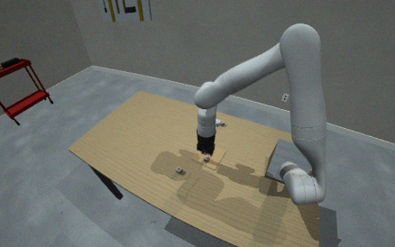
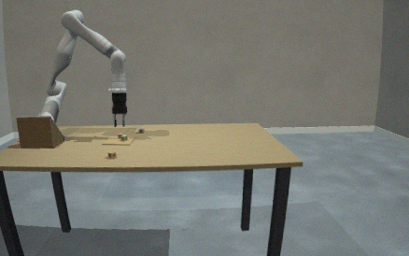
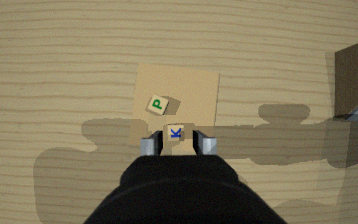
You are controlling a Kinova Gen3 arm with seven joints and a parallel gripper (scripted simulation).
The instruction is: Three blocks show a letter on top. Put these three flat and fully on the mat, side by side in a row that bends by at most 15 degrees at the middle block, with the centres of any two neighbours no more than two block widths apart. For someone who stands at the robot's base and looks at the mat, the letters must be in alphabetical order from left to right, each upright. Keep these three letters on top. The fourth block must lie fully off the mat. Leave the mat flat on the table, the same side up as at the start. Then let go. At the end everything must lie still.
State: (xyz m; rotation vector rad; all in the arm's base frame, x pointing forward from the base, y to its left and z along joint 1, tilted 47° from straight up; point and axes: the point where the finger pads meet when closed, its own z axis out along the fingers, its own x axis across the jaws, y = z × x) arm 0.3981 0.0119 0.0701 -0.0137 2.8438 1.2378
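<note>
Now: hand 70 mm above the green P block, 50 mm to the left of it and 30 mm short of it. Round my hand: blue K block 70 mm below; tan mat 80 mm below, 40 mm to the right; blue R block 120 mm to the left, 100 mm ahead, 70 mm below.
</note>
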